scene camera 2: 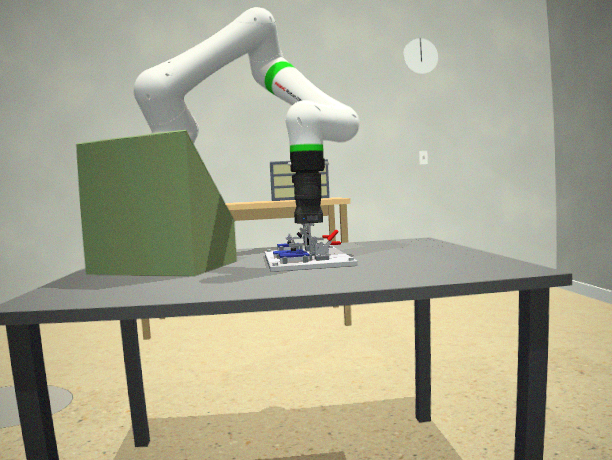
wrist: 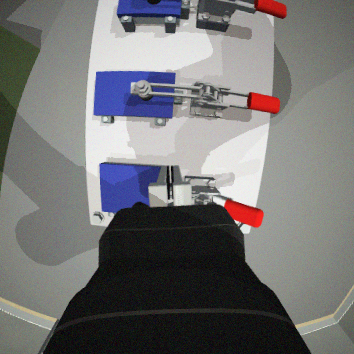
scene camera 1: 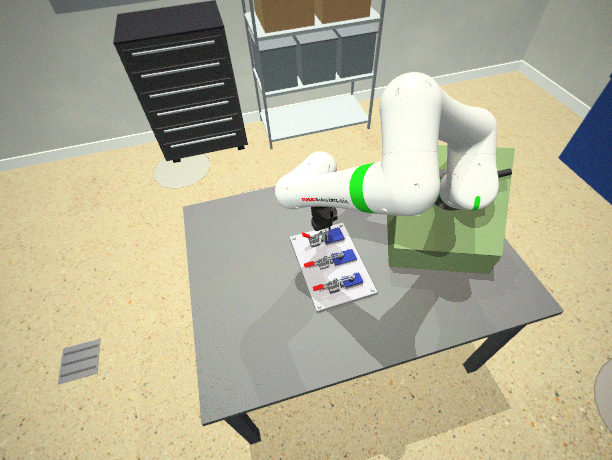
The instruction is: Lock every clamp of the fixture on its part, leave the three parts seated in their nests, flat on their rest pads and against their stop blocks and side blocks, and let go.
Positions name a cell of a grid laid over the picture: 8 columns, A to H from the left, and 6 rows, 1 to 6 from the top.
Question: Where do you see a blue part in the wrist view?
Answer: C4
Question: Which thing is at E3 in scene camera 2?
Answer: My gripper.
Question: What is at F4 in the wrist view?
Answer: A red clamp handle.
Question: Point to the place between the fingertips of my gripper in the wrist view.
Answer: D3
